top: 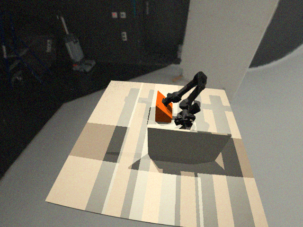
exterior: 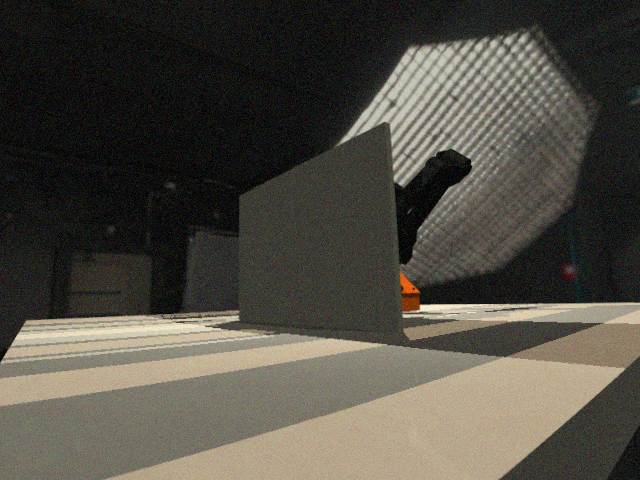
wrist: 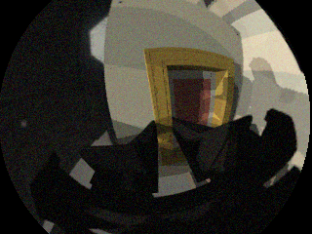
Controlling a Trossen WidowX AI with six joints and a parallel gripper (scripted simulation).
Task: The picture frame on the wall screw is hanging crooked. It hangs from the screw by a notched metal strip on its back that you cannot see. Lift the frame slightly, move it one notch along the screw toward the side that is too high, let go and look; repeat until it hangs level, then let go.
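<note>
Right now the picture frame is 1 cm ahead of my gripper tip, 1 cm to the right of it and 5 cm below it. Round my gripper tip: wall panel: 2 cm ahead, 7 cm below.
</note>
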